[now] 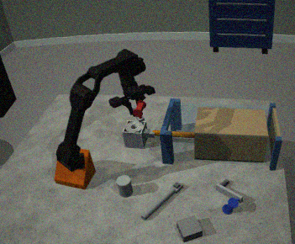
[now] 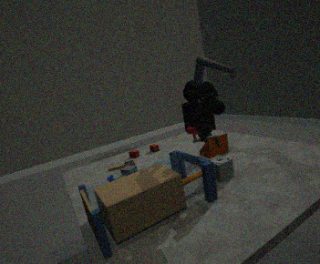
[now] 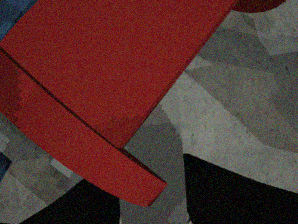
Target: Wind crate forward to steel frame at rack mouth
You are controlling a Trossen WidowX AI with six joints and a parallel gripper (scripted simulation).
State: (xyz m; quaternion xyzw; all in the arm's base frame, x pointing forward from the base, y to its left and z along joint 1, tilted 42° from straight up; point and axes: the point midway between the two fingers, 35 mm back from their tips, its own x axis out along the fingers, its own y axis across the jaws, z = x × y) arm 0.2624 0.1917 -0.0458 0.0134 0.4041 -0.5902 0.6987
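My gripper tip is 2 cm below the winch handle with red knob. The rest, counted from my gripper tip: red handle (4 cm above, 3 cm to the right, 2 cm ahead); grey block (44 cm to the right, 21 cm ahead, 17 cm below); grey winch (16 cm below, 5 cm to the left, 5 cm behind).
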